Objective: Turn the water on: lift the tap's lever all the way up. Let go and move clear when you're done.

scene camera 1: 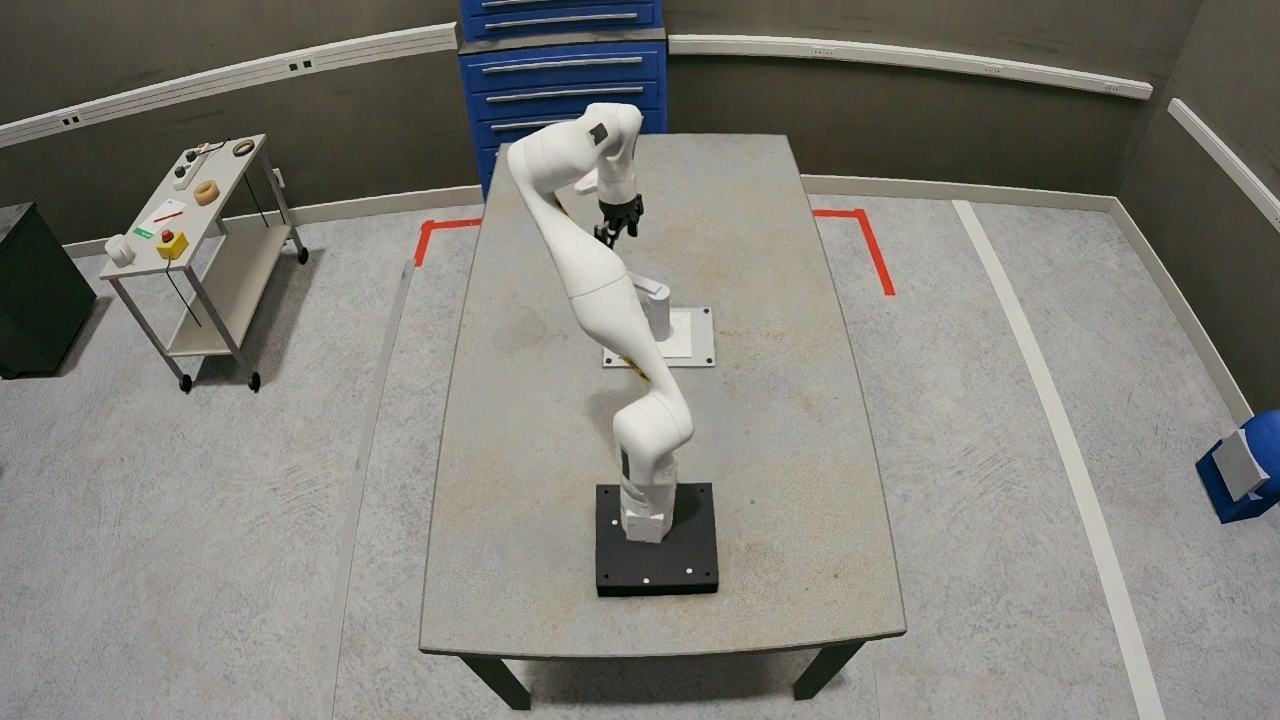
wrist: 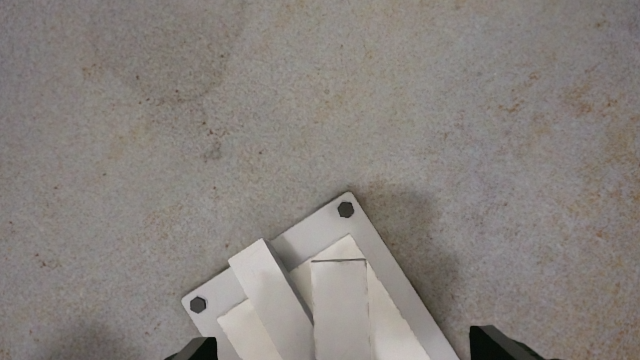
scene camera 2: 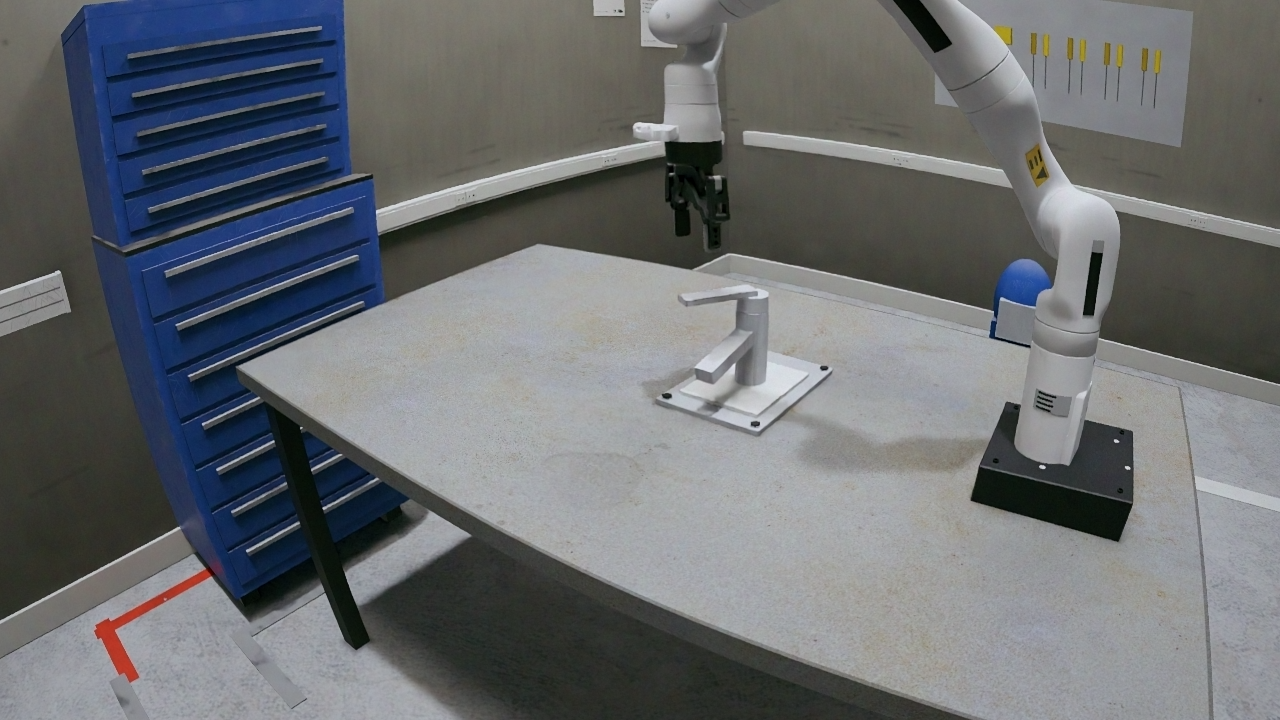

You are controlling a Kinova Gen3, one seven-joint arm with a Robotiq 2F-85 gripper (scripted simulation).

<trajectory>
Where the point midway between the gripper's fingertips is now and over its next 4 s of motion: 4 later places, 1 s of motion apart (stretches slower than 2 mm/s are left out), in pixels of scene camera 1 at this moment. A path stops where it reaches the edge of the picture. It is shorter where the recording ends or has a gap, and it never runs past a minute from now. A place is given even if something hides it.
The gripper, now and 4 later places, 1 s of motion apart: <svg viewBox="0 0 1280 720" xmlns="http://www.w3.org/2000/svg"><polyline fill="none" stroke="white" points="621,248 621,251 621,252 621,266 622,270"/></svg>
</trajectory>
